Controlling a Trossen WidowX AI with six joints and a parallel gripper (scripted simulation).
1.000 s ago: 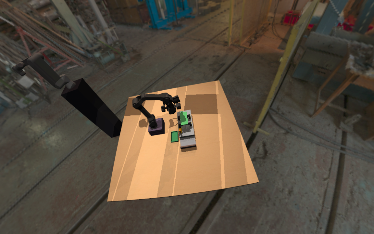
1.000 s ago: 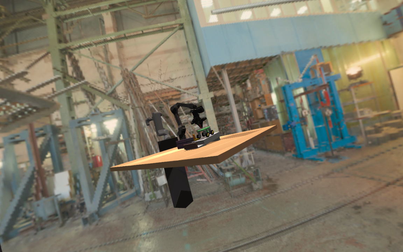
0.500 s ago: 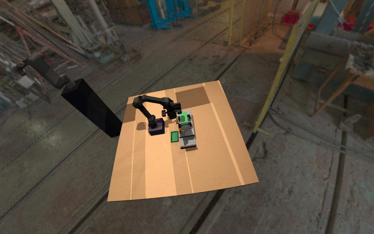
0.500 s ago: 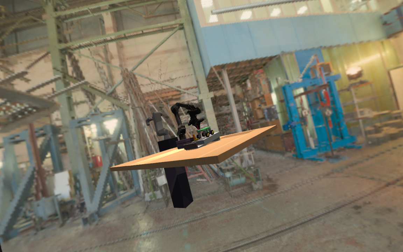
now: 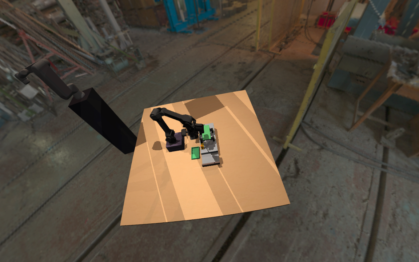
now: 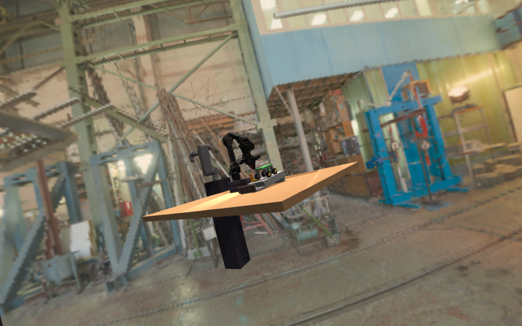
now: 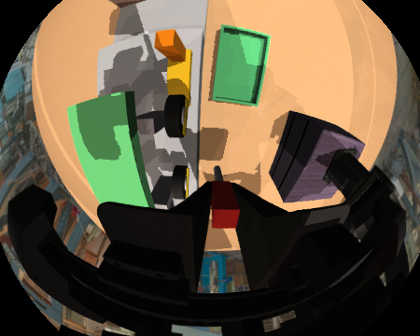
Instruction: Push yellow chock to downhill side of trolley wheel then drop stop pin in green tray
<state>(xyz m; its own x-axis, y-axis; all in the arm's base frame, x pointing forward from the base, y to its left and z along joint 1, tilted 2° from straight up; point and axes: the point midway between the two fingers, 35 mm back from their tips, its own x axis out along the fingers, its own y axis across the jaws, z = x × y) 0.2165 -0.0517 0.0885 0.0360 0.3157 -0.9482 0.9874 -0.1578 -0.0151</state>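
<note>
The yellow chock is 30 mm ahead of my gripper tip, 90 mm to the right of it and 70 mm below it. The rest, counted from my gripper tip: red-headed stop pin: right at my gripper tip; brown end stop: 60 mm ahead, 260 mm to the right, 120 mm below; trolley: 100 mm ahead, 10 mm to the right, 40 mm below.
</note>
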